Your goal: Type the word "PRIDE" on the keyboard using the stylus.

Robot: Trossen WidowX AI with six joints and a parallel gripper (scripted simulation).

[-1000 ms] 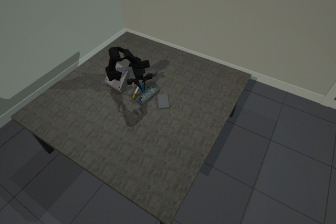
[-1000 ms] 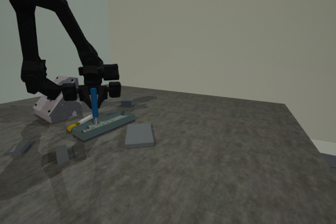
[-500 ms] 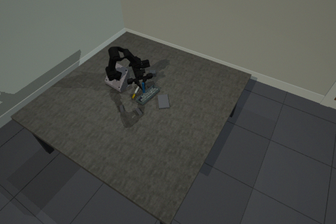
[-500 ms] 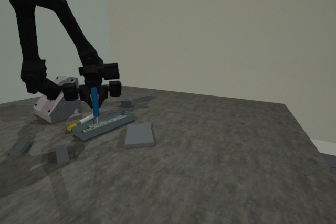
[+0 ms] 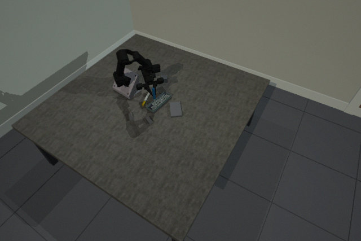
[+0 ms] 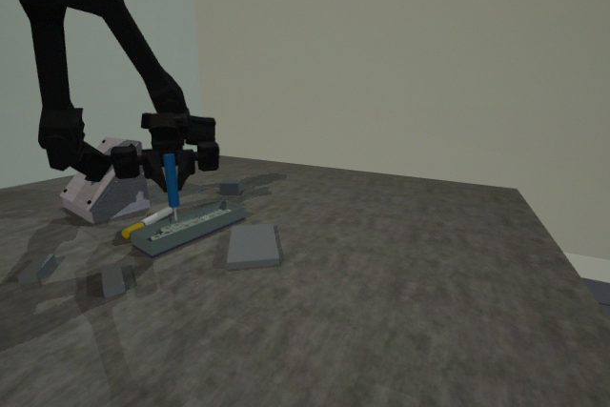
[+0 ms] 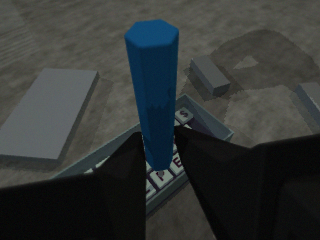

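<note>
Now: gripper tip 70 mm past the yellow-and-white pen, 70 mm above it and 20 mm to the left of it. The rest, counted from my gripper tip: flat grey slab (150 mm ahead, 80 mm below, 30 mm to the left); then blue stylus (20 mm below).
</note>
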